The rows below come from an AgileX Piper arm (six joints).
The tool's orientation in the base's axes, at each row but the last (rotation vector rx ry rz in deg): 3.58 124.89 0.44; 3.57 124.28 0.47; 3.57 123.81 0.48; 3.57 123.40 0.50; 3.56 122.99 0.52; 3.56 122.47 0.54; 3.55 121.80 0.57; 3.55 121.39 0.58; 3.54 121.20 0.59; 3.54 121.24 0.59
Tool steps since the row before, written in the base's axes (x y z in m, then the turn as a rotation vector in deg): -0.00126 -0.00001 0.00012 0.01 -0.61 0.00; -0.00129 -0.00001 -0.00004 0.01 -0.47 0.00; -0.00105 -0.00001 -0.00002 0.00 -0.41 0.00; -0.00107 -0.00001 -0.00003 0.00 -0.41 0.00; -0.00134 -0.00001 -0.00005 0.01 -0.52 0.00; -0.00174 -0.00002 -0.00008 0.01 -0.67 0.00; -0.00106 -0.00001 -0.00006 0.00 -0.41 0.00; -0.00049 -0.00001 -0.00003 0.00 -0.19 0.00; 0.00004 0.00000 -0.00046 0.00 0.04 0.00; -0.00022 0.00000 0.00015 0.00 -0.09 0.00
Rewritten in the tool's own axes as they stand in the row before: 0.00062 -0.00006 -0.00110 -0.03 -0.61 0.02; 0.00076 -0.00007 -0.00104 -0.03 -0.47 0.02; 0.00060 -0.00005 -0.00086 -0.02 -0.41 0.01; 0.00061 -0.00006 -0.00088 -0.02 -0.41 0.01; 0.00077 -0.00007 -0.00110 -0.03 -0.52 0.02; 0.00100 -0.00009 -0.00142 -0.04 -0.67 0.02; 0.00061 -0.00005 -0.00087 -0.02 -0.41 0.01; 0.00028 -0.00003 -0.00040 -0.01 -0.19 0.00; 0.00037 -0.00001 0.00027 0.00 0.04 0.00; -0.00001 0.00000 -0.00027 0.00 -0.09 0.00
